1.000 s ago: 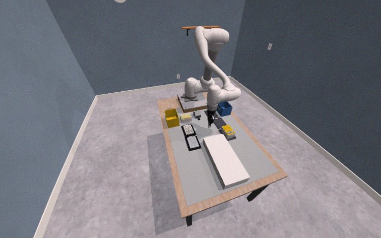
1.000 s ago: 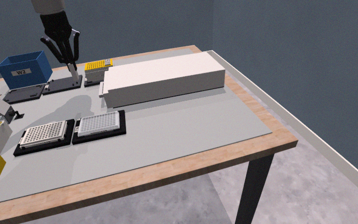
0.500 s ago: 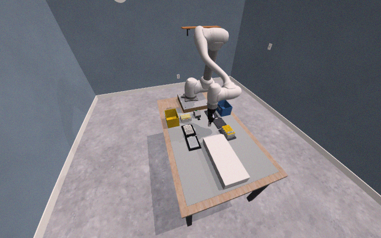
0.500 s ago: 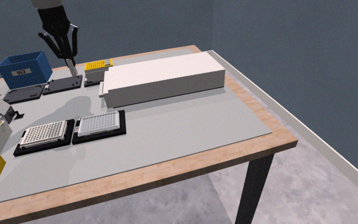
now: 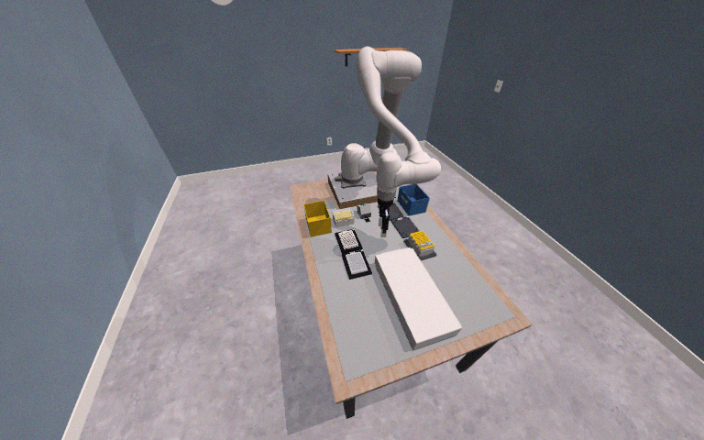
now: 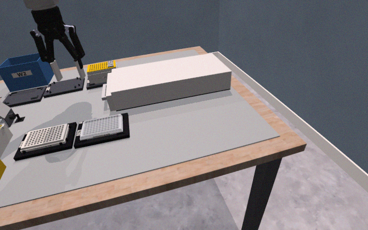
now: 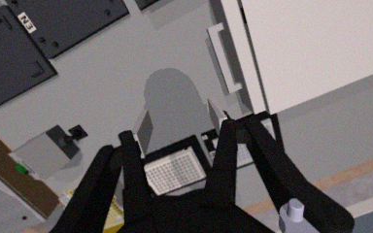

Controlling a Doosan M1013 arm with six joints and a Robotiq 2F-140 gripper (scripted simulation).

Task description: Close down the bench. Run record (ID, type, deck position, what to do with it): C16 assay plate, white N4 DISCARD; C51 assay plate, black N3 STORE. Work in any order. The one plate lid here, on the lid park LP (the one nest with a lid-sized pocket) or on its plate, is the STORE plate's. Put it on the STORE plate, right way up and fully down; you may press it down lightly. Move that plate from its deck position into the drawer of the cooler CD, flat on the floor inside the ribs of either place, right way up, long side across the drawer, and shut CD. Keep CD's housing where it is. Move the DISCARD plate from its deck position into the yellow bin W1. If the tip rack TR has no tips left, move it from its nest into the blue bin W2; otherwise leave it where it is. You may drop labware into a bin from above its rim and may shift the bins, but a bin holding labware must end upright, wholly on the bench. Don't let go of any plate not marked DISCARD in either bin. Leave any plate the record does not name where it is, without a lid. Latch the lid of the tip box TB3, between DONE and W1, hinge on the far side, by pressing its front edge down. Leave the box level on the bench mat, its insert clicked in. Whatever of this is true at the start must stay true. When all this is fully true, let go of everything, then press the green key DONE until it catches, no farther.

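Right now my hand is 7 cm past the white plate, 17 cm to the left of it and 13 cm above it. The rest, counted from my hand: clear plate 10 cm ahead, 16 cm to the right, 13 cm below; grey plate lid 19 cm ahead, 4 cm to the left, 12 cm below; black plate 19 cm ahead, 4 cm to the left, 13 cm below.
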